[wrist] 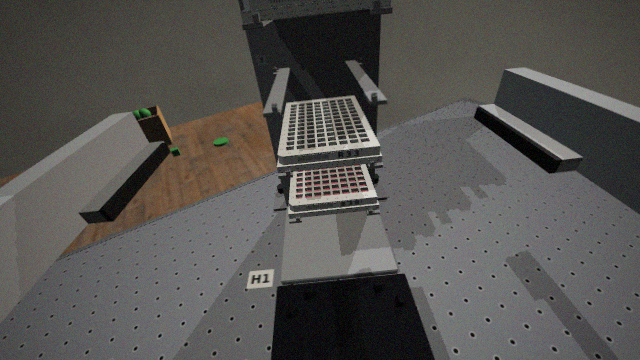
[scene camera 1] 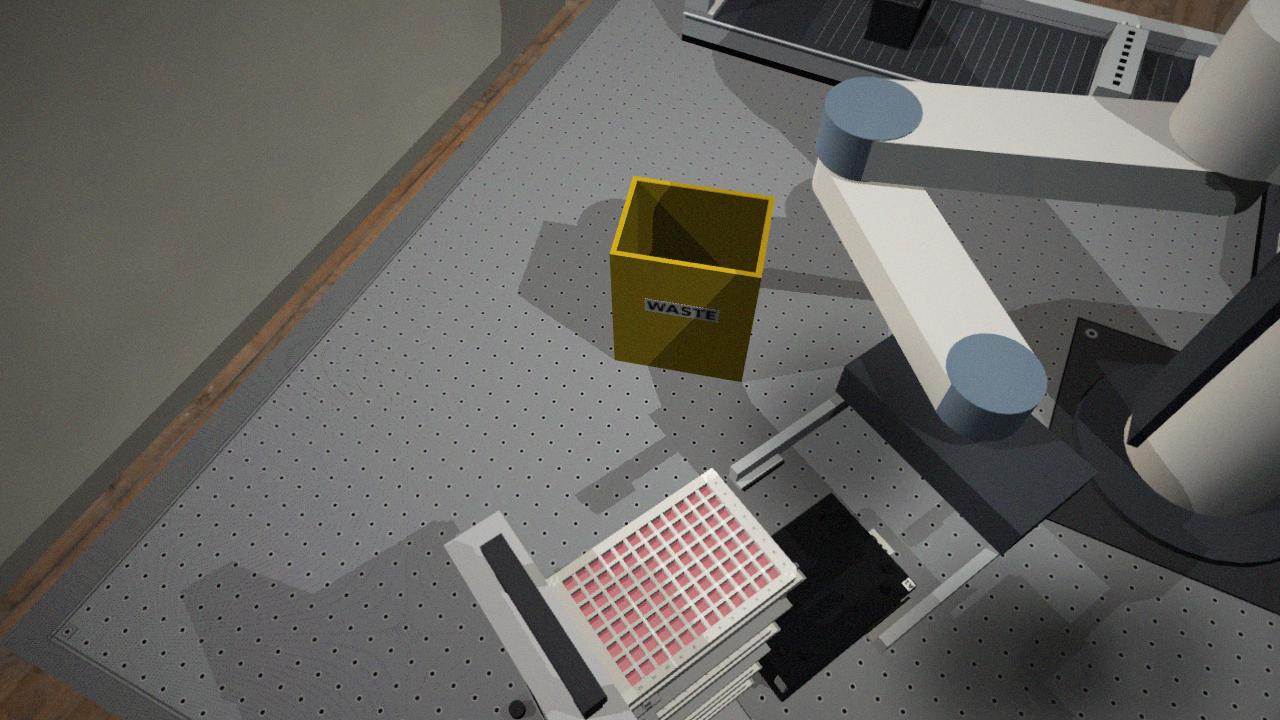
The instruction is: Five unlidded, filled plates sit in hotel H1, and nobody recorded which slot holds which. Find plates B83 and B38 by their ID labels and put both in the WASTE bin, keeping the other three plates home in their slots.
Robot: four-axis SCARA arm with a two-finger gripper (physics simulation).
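Frame: origin at the arm's base, x back, y right, z up, level; centimetres.
Where they show: gripper, fingertip midpoint: (wrist: 318, 111) (scene camera 1: 801, 555); arm's base, link origin: (scene camera 1: 1185, 463).
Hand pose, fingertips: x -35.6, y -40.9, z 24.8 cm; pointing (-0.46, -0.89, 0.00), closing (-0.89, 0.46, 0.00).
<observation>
Things, the pixels of their centre, and the offset from my fingertips. "pt": a spot on its surface instead.
- Hotel H1, body centre: (scene camera 1: 617, 673) (wrist: 322, 48) dx -8.7, dy -14.1, dz -0.1 cm
- top plate, body centre: (scene camera 1: 671, 581) dx -6.4, dy -11.1, dz +14.6 cm
- white plate, body centre: (wrist: 324, 126) dx -6.4, dy -11.1, dz -6.7 cm
- yellow WASTE bin, body centre: (scene camera 1: 689, 283) dx -23.1, dy +31.1, dz -13.5 cm
- black pad, surface spot: (wrist: 350, 320) pt dx -0.1, dy +1.5, dz -17.5 cm
- H1 tag, body centre: (wrist: 260, 278) dx +4.9, dy -10.7, dz -23.5 cm
- grey-framed dark tray, surface spot: (scene camera 1: 1011, 53) pt dx +0.7, dy +98.7, dz -18.6 cm
Hotel H1 (scene camera 1: 501, 608) (wrist: 330, 50) holds a stack of white plates. The top plate (scene camera 1: 680, 582) shows pink wells in the scene view. In the wrist view, a pair of bare slot rails stands above a white plate (wrist: 327, 125) with dark wells; its blurred label seems to end in 33. Below it is a plate (wrist: 332, 182) with pink wells and an unreadable label. The yellow WASTE bin (scene camera 1: 680, 344) stands upright; its floor is hidden in the scene view. My gripper (scene camera 1: 811, 557) (wrist: 318, 111) is open and empty, facing the hotel from above the black pad.
The black pad (scene camera 1: 832, 595) (wrist: 350, 320) lies in front of the hotel, by the H1 tag (wrist: 260, 278). A grey-framed dark tray (scene camera 1: 1011, 53) is at the upper right of the scene view. A brown box (wrist: 159, 125) with green items and a green disc (wrist: 221, 142) are on the wooden floor.
</observation>
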